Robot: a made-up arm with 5 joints.
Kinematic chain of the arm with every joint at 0, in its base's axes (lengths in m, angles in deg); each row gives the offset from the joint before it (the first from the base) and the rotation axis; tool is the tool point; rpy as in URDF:
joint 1: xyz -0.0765 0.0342 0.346 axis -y
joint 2: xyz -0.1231 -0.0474 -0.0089 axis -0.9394 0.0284 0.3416
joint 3: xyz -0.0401 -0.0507 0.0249 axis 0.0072 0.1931 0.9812
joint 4: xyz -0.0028 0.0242 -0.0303 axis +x
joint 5: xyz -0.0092 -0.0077 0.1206 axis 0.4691 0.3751 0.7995
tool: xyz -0.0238 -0.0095 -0.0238 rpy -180 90 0
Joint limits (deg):
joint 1: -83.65..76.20
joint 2: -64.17..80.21
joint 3: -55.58..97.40
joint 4: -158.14..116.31
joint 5: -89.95..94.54
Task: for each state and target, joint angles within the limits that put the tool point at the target. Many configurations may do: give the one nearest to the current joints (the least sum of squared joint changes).
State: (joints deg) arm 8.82 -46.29 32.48 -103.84 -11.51
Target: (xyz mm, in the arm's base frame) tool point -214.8 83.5 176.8
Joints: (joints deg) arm 47.79 -55.00 22.93 -137.15 -9.33
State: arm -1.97 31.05 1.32 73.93 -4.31
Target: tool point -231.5 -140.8 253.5
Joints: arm 40.89 19.71 4.81 78.61 -8.74
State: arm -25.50 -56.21 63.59 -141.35 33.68
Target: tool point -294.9 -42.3 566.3
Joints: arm -56.06 -31.52 84.06 -126.83 33.97
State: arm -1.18 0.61 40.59 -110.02 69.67
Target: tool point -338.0 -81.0 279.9
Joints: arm 4.51 32.33 48.67 -146.66 67.83
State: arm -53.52 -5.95 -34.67 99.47 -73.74
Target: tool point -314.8 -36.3 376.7
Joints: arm -29.60 -32.99 -40.66 109.32 -70.62
